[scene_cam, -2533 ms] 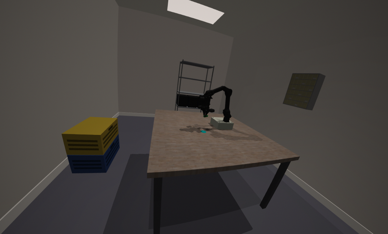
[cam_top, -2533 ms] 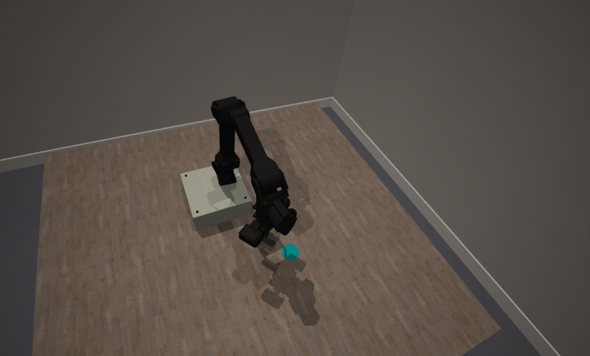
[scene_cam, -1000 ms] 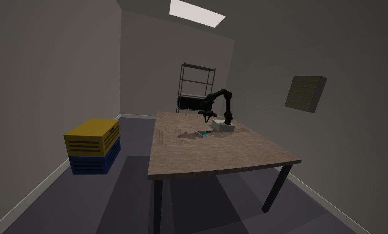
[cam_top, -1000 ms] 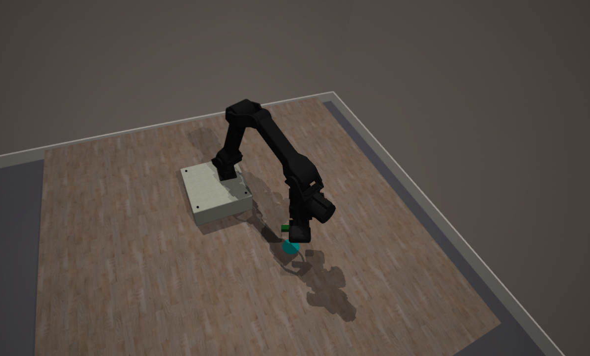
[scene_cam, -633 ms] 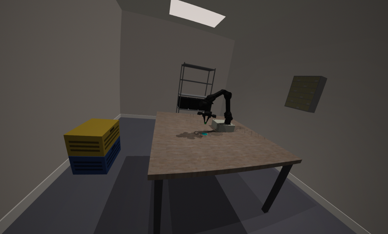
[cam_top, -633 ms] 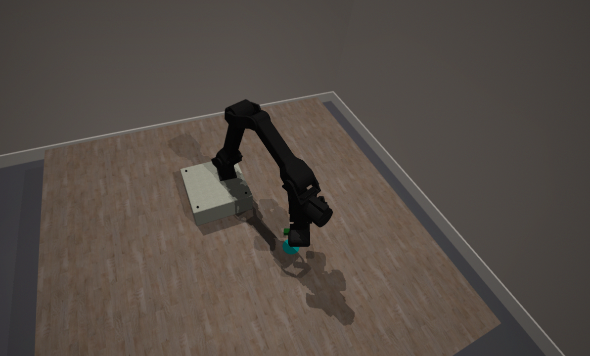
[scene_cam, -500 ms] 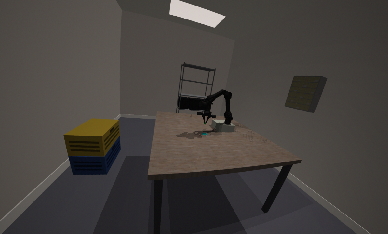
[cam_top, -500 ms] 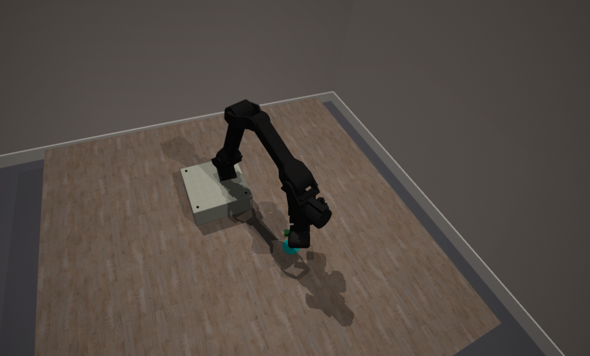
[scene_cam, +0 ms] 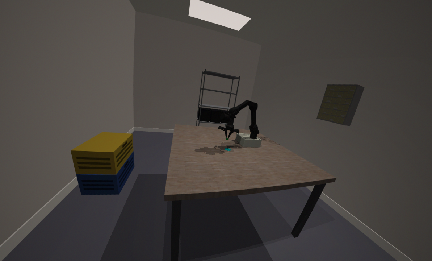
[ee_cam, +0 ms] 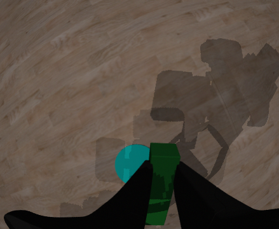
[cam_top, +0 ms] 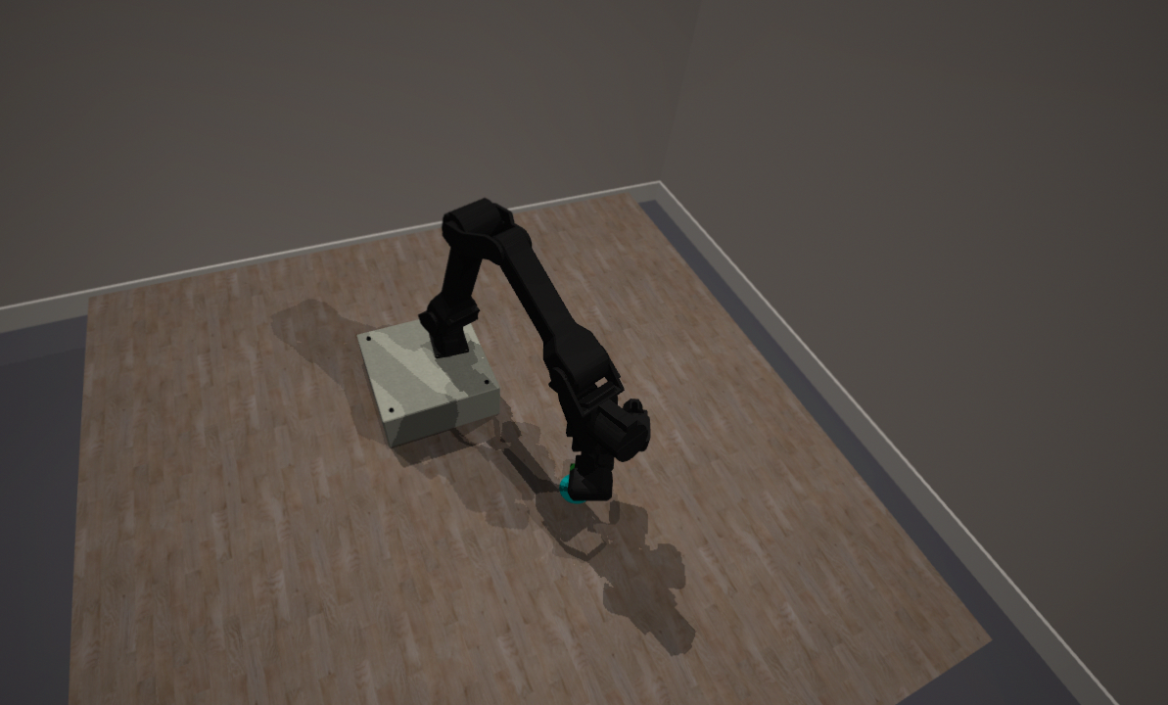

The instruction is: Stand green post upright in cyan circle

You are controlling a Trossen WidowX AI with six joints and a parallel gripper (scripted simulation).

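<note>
The cyan circle lies 30 mm behind my gripper tip, 20 mm to the right of it and 110 mm below it. The rest, counted from my gripper tip: green post (10 mm behind, 20 mm to the right, 10 mm below).
</note>
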